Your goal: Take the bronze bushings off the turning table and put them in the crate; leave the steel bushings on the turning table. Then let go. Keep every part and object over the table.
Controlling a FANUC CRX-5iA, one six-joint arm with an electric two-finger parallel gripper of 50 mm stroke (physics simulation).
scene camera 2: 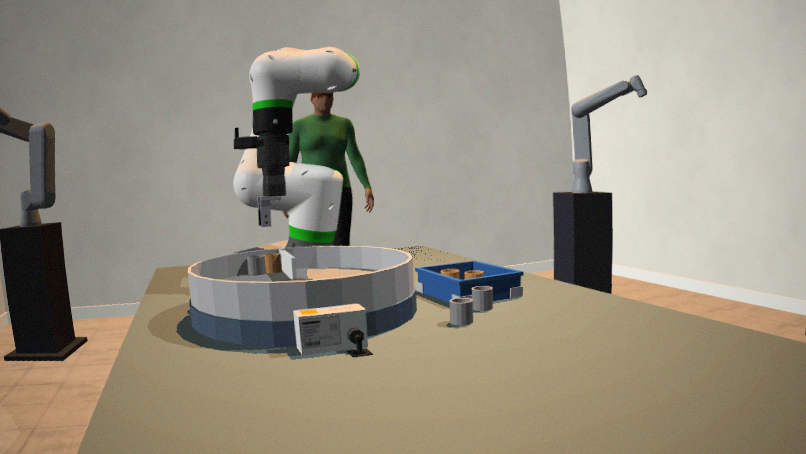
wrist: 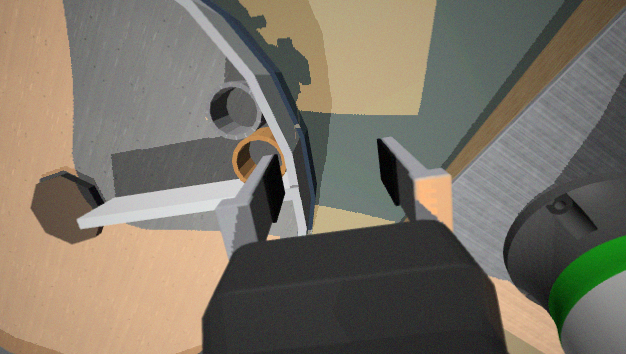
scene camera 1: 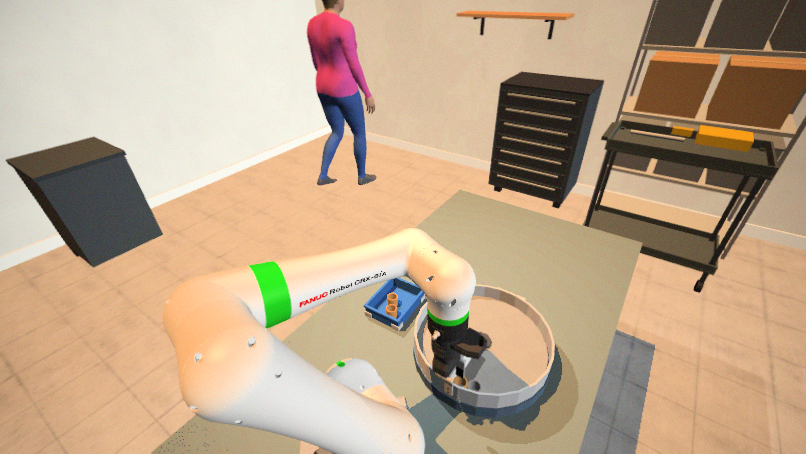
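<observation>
The turning table holds one bronze bushing, upright between the rim wall and a white guide bar. A steel bushing stands right beside it. My gripper is open and empty, above the rim; in the wrist view the bronze bushing is partly behind the left finger, outside the gap. The blue crate holds two upright bronze bushings, one behind the other.
Two steel bushings stand on the worktable beside the crate. A control box is at the turning table's outer side. A dark round hub is at the bar's inner end. A person stands beyond the table.
</observation>
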